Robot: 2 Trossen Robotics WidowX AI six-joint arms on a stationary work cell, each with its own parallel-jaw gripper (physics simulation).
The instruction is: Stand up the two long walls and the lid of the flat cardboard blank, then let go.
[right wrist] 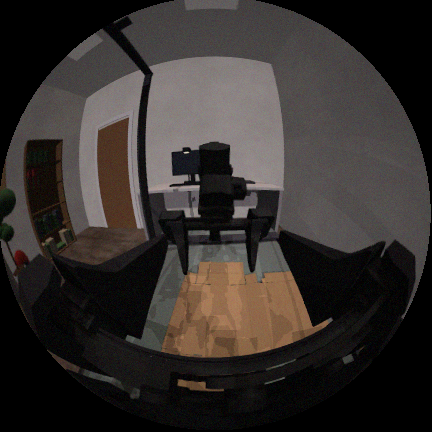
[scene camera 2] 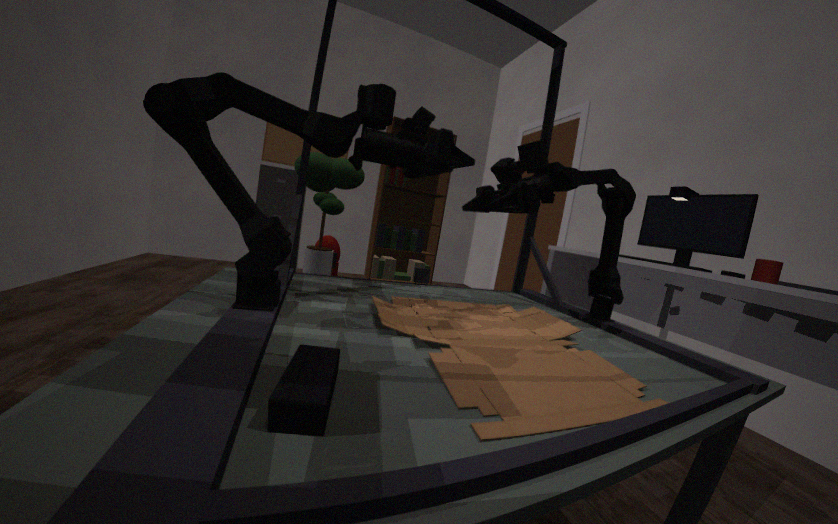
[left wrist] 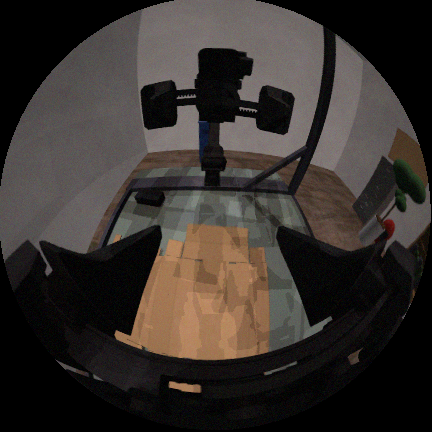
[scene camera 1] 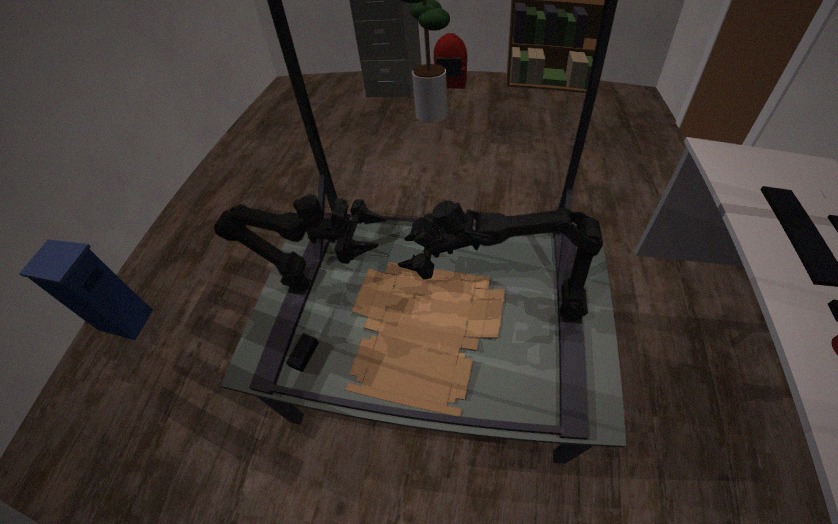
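Where they show: left gripper, fingertip midpoint: (right wrist: 218, 273) (scene camera 2: 473, 208) (left wrist: 220, 231) (scene camera 1: 401, 252); right gripper, fingertip midpoint: (right wrist: 224, 238) (scene camera 2: 462, 166) (left wrist: 221, 98) (scene camera 1: 382, 231); left arm's base, link origin: (right wrist: 214, 237) (scene camera 2: 599, 318) (scene camera 1: 571, 314); right arm's base, link origin: (scene camera 2: 256, 304) (left wrist: 211, 180) (scene camera 1: 299, 286).
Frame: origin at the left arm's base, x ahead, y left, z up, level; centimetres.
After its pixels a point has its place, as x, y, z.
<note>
The brown cardboard blank (scene camera 1: 426, 321) {45.6, 6.6, -1.7} (scene camera 2: 531, 370) {49.0, 22.1, -1.2} (left wrist: 200, 300) {48.5, 2.7, -1.7} (right wrist: 240, 310) {44.4, 7.0, -1.7} lies spread out on the table, nearly flat. Some flaps at its far part tilt up slightly in scene camera 2. No long wall or lid stands upright. My left gripper (scene camera 1: 406, 251) {52.0, 0.0, 23.6} (scene camera 2: 464, 208) {52.0, 0.0, 23.6} (left wrist: 220, 232) {52.0, 0.0, 23.6} (right wrist: 218, 273) {52.0, 0.0, 23.6} is open and empty, above the blank's far edge. My right gripper (scene camera 1: 380, 232) {56.3, 0.3, 31.6} (scene camera 2: 473, 161) {56.3, 0.3, 31.6} is open and empty, held higher above the table, beyond the blank's far left part in scene camera 1. The two grippers face each other, apart.
A black block (scene camera 1: 302, 352) {80.9, 24.6, 1.5} (scene camera 2: 302, 389) {82.4, 27.4, 1.5} (left wrist: 150, 197) {79.6, 22.0, 1.6} lies on the table left of the blank. The table (scene camera 1: 525, 383) {13.9, 23.7, -2.0} has a dark frame (scene camera 1: 573, 370) {0.1, 19.3, 0.1} along its edges, with tall posts at the back. A white desk (scene camera 1: 741, 185) stands to the right.
</note>
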